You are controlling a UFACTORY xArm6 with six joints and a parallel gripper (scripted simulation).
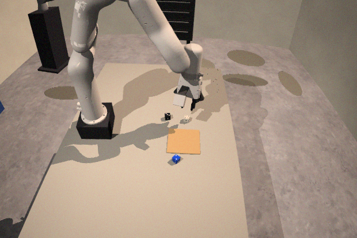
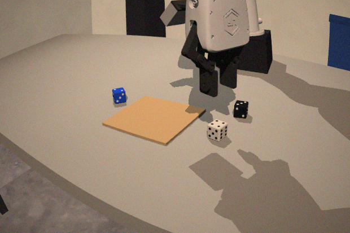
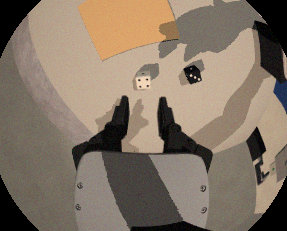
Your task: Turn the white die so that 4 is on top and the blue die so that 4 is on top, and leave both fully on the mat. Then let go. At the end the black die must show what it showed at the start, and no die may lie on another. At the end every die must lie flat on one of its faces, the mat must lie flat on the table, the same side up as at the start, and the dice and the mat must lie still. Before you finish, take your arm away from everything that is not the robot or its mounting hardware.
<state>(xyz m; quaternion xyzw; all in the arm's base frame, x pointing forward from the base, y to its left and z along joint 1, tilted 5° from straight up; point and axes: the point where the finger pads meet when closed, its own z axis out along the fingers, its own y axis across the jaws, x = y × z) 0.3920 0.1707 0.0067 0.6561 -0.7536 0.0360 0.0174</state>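
Right now my hand is 90 mm above the white die. Also, from my hand: blue die: 240 mm to the right, 90 mm below; then orange mat: 130 mm to the right, 100 mm below, 10 mm ahead; then black die: 90 mm below, 90 mm behind, 10 mm to the right.
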